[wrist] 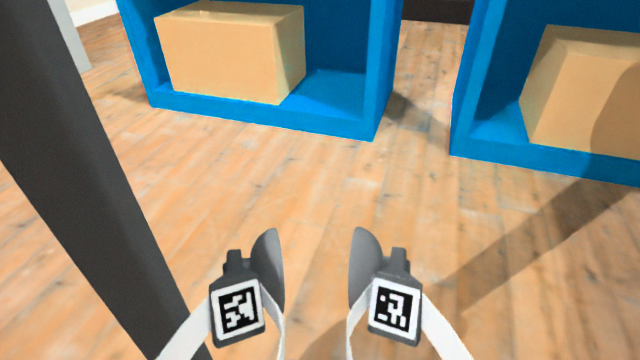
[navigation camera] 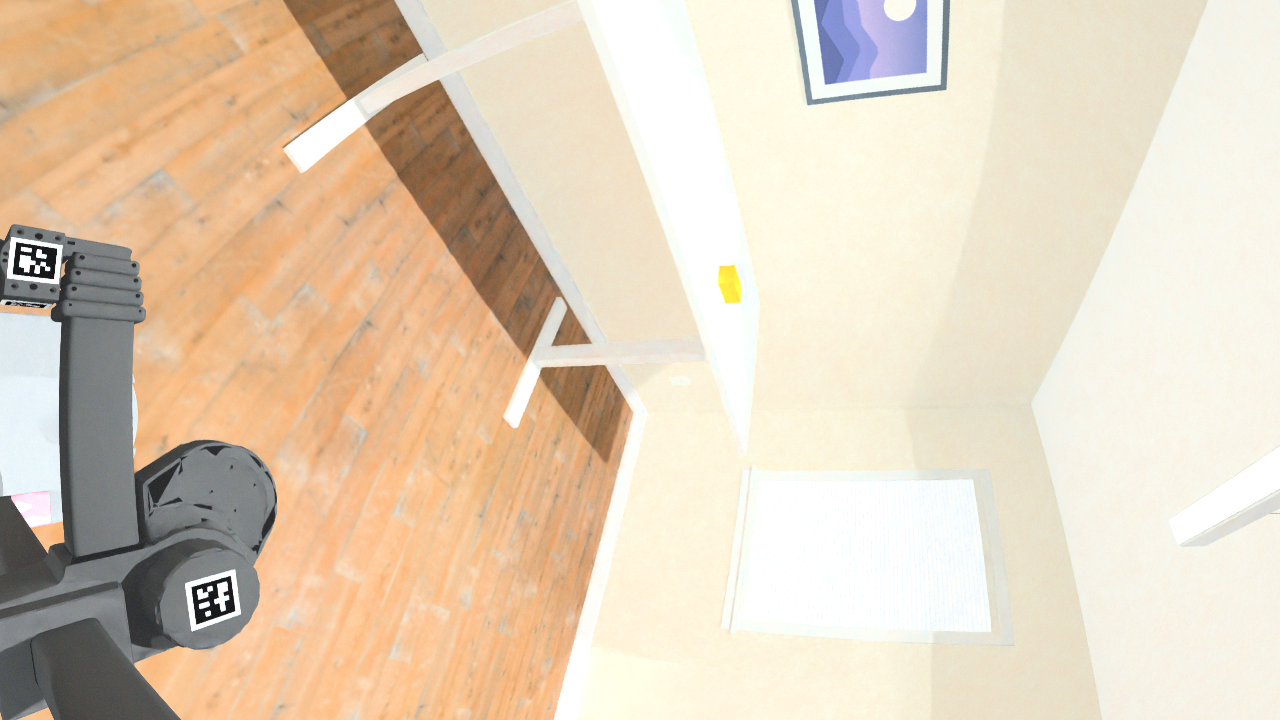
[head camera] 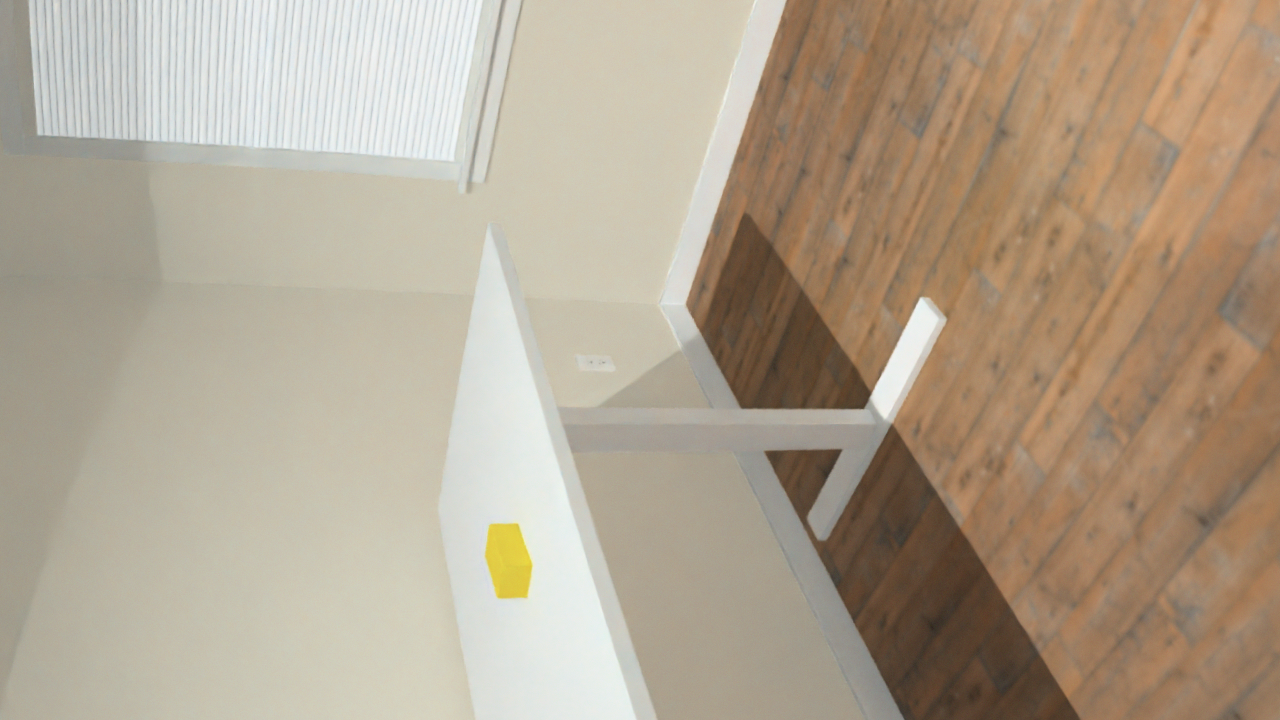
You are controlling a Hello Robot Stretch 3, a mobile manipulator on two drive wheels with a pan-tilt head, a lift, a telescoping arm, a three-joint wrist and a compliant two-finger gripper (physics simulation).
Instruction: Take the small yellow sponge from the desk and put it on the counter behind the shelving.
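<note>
My gripper (wrist: 316, 255) is visible, and so is a blue shelf unit (wrist: 350, 59). A small yellow sponge (head camera: 509, 563), (navigation camera: 728, 280) is present; in the wrist view the sponge is out of frame. Also seen: a white desk (head camera: 509, 460) and a window (head camera: 418, 96), (navigation camera: 914, 556).
</note>
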